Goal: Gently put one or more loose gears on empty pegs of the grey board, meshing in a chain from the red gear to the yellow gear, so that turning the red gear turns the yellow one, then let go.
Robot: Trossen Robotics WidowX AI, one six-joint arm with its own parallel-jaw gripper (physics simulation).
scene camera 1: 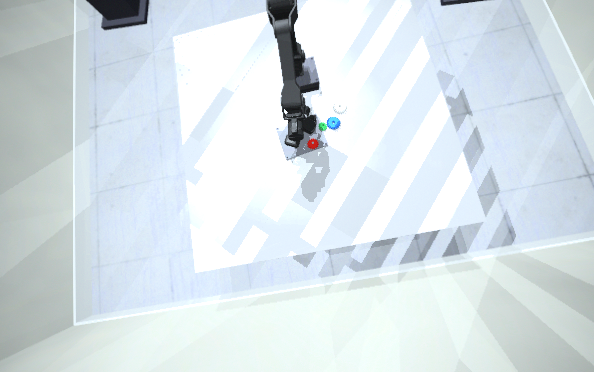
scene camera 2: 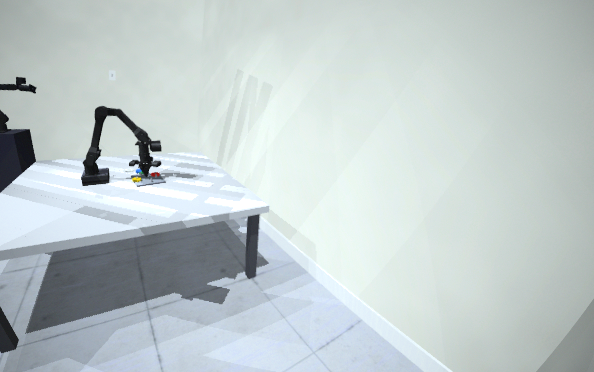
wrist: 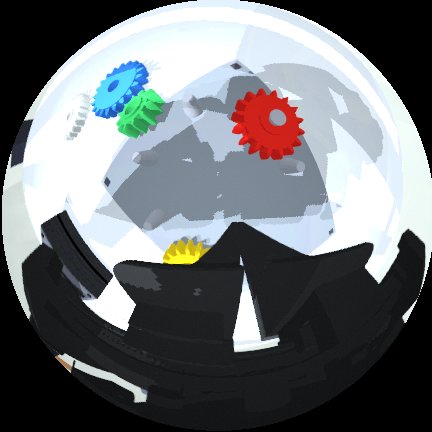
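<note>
The grey board lies on the table. The red gear sits on a board peg. The yellow gear is at the board's opposite side, partly hidden by the fingers in the wrist view. Several bare pegs show, one near the left edge. The green gear lies loose by the board's edge, next to the blue gear. The white gear lies beyond. My gripper is shut and empty, pointing down over the board.
The arm's base stands on the white table behind the board. A second arm stands on a dark pedestal past the table. The arm covers part of the board in the first scene view.
</note>
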